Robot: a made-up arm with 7 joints. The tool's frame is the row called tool. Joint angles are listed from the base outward. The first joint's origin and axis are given. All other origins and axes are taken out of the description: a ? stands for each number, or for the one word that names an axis. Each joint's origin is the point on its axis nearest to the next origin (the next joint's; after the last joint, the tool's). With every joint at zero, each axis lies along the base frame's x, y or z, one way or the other. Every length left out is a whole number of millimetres.
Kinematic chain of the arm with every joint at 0, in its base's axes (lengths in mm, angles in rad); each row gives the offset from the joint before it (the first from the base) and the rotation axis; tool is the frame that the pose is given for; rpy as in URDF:
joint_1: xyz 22 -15 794 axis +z
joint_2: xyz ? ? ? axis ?
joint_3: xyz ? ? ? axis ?
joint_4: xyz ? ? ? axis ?
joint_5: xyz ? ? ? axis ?
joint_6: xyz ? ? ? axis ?
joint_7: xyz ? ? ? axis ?
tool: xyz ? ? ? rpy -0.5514 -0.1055 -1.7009
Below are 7 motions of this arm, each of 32 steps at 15 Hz.
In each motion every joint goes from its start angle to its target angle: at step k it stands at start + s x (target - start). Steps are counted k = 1, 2, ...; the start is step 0. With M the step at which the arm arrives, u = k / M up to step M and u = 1 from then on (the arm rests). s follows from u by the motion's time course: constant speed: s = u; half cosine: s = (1 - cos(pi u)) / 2; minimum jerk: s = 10 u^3 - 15 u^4 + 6 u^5.
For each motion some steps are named. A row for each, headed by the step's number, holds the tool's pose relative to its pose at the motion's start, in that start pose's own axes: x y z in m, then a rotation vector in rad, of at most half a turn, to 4 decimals.
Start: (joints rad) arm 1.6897 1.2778 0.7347 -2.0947 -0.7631 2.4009 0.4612
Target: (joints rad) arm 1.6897 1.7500 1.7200 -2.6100 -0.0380 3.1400 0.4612
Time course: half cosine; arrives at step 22
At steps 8, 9, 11, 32:
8: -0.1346 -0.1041 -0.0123 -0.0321 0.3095 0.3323
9: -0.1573 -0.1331 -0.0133 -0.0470 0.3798 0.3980
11: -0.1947 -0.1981 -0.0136 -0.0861 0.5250 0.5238
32: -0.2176 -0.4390 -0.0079 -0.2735 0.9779 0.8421

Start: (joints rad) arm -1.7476 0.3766 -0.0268 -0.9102 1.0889 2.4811 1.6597
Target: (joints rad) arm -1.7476 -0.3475 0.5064 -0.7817 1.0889 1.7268 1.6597
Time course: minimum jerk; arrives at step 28
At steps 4, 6, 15, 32:
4: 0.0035 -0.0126 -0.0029 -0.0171 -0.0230 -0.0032
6: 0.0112 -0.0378 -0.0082 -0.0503 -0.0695 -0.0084
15: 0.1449 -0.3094 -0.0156 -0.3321 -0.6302 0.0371
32: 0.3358 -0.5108 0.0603 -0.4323 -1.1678 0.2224

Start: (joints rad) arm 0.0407 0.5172 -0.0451 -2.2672 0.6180 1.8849 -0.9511
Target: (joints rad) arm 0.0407 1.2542 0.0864 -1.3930 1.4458 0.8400 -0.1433
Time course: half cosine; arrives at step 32
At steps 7, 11, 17, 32:
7: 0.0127 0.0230 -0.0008 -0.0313 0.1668 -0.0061
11: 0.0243 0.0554 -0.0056 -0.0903 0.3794 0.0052
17: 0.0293 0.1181 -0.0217 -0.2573 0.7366 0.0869
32: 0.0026 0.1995 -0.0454 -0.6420 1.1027 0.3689

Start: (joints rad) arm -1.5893 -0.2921 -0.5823 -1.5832 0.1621 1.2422 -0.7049
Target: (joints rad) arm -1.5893 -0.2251 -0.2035 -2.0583 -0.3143 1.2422 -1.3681
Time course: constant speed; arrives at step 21
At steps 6, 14, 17, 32:
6: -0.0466 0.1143 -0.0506 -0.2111 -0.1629 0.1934
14: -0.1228 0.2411 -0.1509 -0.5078 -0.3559 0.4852
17: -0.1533 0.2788 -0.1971 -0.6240 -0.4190 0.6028
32: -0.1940 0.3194 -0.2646 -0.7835 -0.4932 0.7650

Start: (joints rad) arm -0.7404 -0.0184 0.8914 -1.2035 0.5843 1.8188 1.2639
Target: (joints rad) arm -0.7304 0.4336 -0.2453 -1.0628 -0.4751 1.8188 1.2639
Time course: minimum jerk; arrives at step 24
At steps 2, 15, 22, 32:
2: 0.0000 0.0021 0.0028 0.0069 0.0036 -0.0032
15: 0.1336 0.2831 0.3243 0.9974 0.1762 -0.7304
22: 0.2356 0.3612 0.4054 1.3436 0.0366 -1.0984
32: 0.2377 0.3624 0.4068 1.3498 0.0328 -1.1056

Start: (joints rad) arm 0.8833 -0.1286 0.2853 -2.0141 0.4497 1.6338 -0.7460
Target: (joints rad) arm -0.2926 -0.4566 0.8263 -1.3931 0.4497 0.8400 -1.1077
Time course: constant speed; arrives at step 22
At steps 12, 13, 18, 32:
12: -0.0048 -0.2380 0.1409 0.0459 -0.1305 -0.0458
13: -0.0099 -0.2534 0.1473 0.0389 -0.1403 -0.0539
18: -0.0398 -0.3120 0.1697 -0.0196 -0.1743 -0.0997
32: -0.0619 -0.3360 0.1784 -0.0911 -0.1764 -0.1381

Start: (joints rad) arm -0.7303 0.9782 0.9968 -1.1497 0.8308 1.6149 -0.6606
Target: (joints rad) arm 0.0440 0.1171 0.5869 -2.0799 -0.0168 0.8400 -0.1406
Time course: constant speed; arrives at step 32
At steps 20, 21, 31, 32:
20: 0.0103 0.1402 -0.4971 -1.3552 -0.3660 -0.7312
21: 0.0120 0.1341 -0.5152 -1.4066 -0.3958 -0.7765
31: 0.0236 0.0454 -0.6413 -1.8054 -0.7476 -1.2634
32: 0.0238 0.0351 -0.6488 -1.8329 -0.7877 -1.3147

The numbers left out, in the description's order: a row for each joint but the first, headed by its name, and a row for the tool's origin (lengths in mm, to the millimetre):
joint_2: xyz 8 3 0, axis +y
joint_3: xyz 24 0 214, axis +z
joint_4: xyz 72 25 0, axis -y
joint_5: xyz -108 0 464, axis +z
joint_6: xyz -5 54 0, axis -y
joint_7: xyz 92 0 54, axis -z
tool: xyz 23 -29 0

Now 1 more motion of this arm.
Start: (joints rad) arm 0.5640 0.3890 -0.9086 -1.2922 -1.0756 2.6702 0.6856
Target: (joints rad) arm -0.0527 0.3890 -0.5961 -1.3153 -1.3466 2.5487 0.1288
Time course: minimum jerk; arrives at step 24
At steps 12, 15, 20, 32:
12: 0.0341 0.0019 -0.1271 -0.1302 -0.3430 0.2462
15: 0.0563 -0.0041 -0.1831 -0.2052 -0.4798 0.3637
20: 0.0845 -0.0153 -0.2411 -0.2951 -0.6127 0.4931
32: 0.0891 -0.0173 -0.2495 -0.3092 -0.6312 0.5126

